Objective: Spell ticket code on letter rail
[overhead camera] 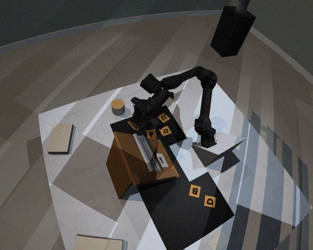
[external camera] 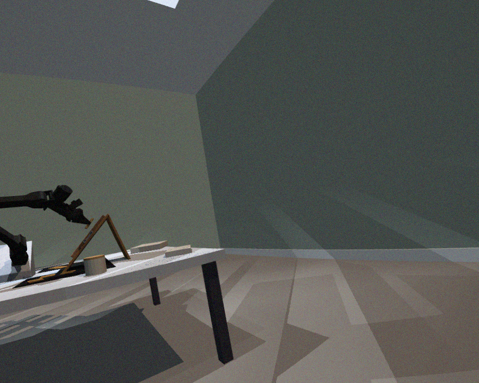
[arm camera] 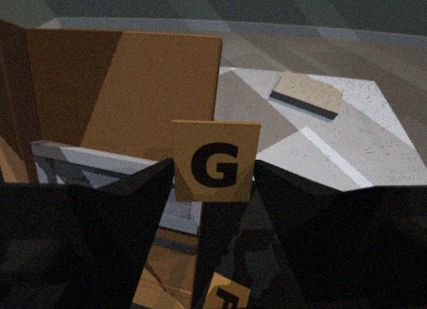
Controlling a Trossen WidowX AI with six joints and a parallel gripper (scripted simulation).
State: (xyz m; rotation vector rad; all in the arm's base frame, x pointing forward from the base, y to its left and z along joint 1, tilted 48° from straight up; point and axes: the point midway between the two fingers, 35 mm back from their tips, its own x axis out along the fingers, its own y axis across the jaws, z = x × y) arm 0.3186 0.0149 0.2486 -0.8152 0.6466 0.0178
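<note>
My gripper tip is 90 mm past the white ticket, 150 mm to the right of it and 150 mm above it. From my gripper tip the other things lie so: black mat: 160 mm behind, 180 mm to the left, 220 mm below; g tile: right at my gripper tip; f tile: 120 mm behind, 40 mm to the right, 220 mm below.
</note>
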